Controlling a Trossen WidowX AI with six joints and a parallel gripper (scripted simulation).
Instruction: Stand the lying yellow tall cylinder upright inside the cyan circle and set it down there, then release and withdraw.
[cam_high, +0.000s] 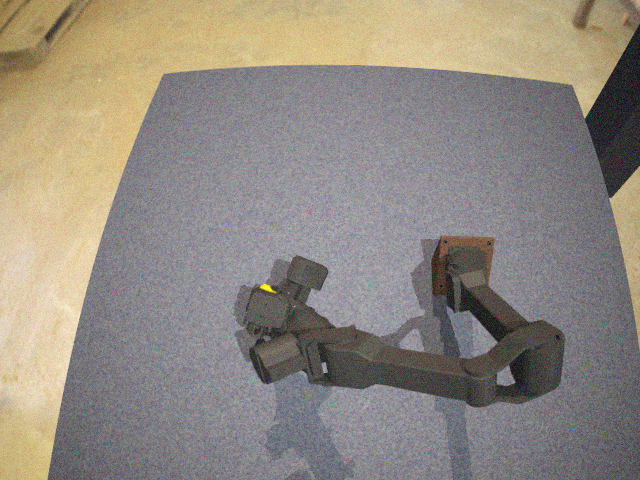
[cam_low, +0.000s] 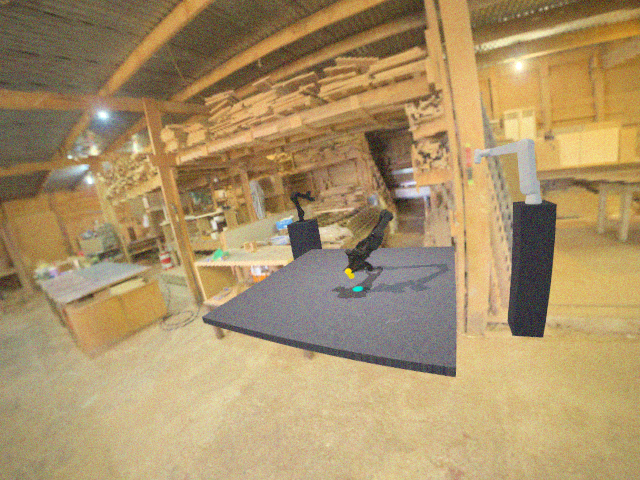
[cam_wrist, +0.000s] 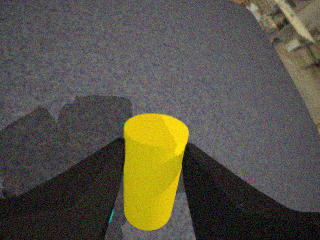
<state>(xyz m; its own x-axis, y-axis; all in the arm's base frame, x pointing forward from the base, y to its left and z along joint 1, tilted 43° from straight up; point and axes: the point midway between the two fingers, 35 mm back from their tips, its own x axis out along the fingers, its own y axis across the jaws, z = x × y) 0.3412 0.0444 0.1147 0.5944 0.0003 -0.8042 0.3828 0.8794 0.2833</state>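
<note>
Now: the cyan circle 30 mm behind my gripper tip, 30 mm to the left of it and 120 mm below it. Also, from my gripper tip: yellow tall cylinder: 10 mm behind, 20 mm below.
</note>
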